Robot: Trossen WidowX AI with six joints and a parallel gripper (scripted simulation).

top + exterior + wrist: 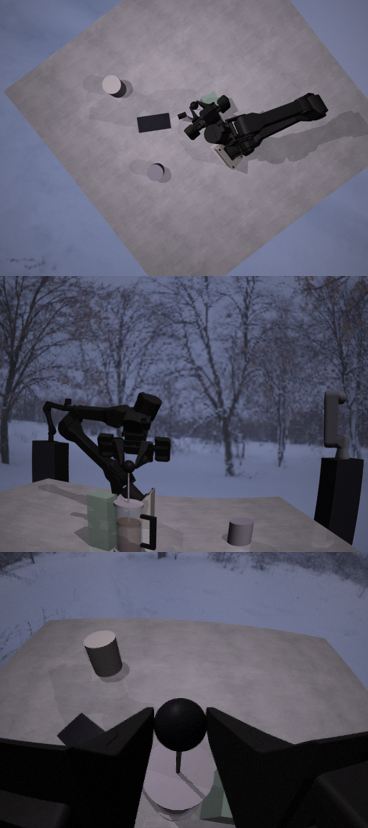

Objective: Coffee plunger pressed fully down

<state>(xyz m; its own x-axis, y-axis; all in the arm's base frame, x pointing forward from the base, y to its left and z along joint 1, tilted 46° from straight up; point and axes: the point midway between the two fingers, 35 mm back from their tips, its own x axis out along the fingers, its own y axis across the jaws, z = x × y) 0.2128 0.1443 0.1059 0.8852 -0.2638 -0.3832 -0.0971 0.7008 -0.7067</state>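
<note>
My gripper tip is 1 cm past the glass coffee press, 1 cm to the right of it and 12 cm above it. Round my gripper tip: grey cylinder (13 cm behind, 29 cm to the left, 20 cm below); pale green box (2 cm behind, 8 cm to the right, 16 cm below); flat black slab (6 cm ahead, 17 cm to the left, 23 cm below).
</note>
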